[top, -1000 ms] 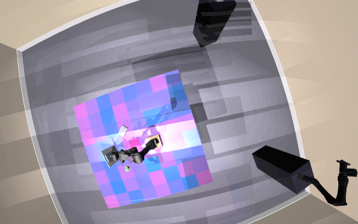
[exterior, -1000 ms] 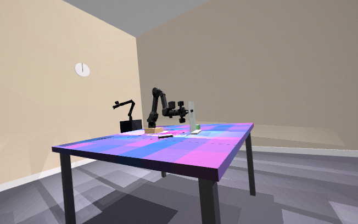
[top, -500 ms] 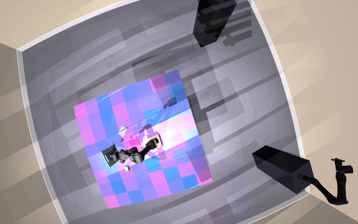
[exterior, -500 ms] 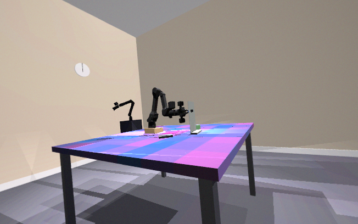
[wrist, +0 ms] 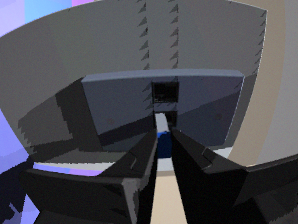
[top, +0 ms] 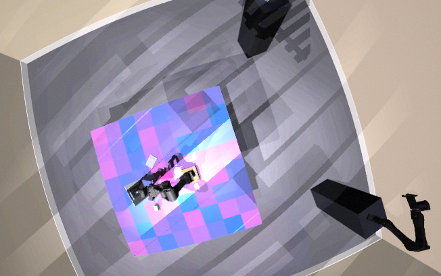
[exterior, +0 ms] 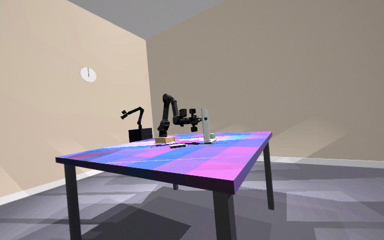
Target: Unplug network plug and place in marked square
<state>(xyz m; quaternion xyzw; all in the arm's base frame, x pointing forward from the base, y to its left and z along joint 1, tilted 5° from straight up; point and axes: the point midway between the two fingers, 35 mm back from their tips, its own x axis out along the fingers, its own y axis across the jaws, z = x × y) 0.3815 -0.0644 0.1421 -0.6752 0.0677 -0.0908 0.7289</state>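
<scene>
Now: gripper tip 40 mm short of the grey upright panel and 60 mm above it. Also, from my gripper tip: green cube: 10 mm ahead, 210 mm to the left, 160 mm below.
</scene>
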